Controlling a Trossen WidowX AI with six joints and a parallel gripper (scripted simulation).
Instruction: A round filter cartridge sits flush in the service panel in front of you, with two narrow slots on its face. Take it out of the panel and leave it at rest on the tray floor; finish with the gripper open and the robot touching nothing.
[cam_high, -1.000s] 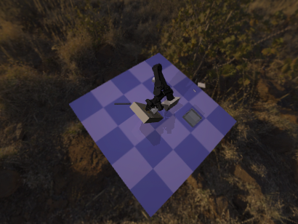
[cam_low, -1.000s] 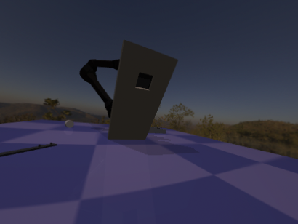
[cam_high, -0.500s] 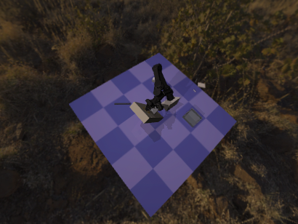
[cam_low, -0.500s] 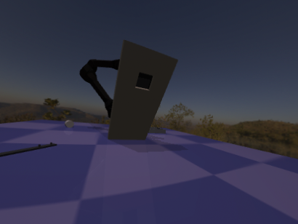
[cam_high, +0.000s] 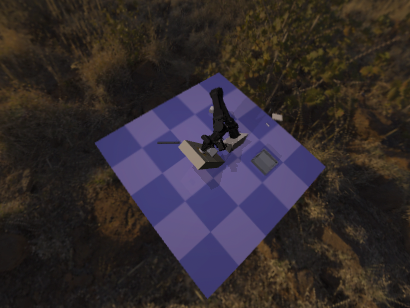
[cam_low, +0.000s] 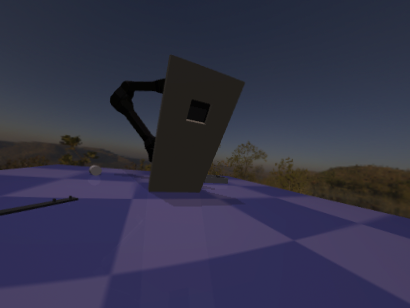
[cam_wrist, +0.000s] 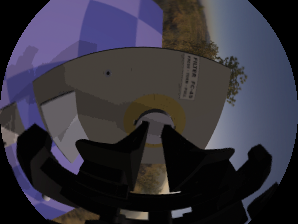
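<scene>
Now: gripper tip 3 cm past the tan service panel and 8 cm above it. The rest, counted from my gripper tip: pale block (86 cm behind, 3 cm to the left, 26 cm below); then grey tray (44 cm behind, 26 cm to the left, 26 cm below); then filter cartridge (1 cm ahead, 1 cm below).
</scene>
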